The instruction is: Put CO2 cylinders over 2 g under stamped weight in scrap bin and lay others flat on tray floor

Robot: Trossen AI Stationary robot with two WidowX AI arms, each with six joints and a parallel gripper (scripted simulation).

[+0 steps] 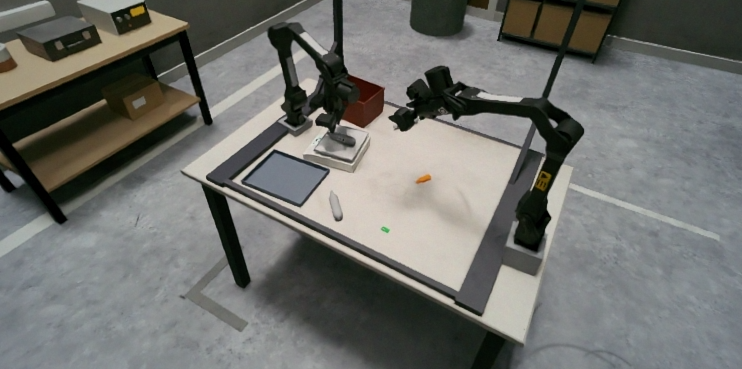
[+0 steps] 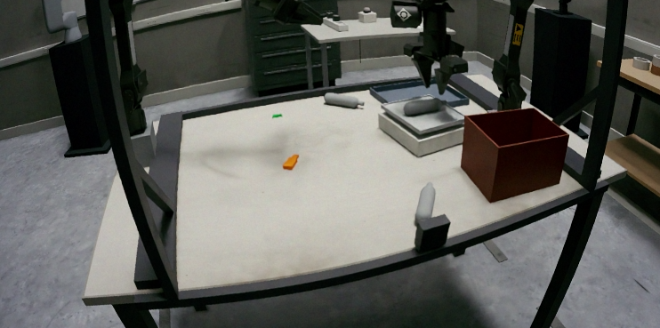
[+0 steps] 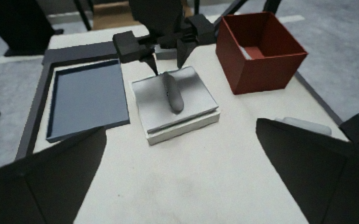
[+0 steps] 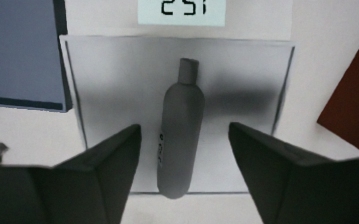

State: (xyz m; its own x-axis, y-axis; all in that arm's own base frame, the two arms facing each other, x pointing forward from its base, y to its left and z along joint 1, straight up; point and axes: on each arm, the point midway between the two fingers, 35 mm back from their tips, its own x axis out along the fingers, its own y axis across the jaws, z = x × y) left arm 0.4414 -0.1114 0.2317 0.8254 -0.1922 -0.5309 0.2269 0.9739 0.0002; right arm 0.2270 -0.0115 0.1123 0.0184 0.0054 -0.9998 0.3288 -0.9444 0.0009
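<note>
Right now my right hand is 220 mm short of the blue-grey tray, 140 mm above it and 30 mm to the left of it. The rest, counted from my right hand: small green piece 380 mm to the left, 180 mm ahead, 140 mm below; red scrap bin 240 mm behind, 120 mm to the right, 110 mm below; small orange piece 340 mm to the left, 140 mm below, 80 mm behind.
</note>
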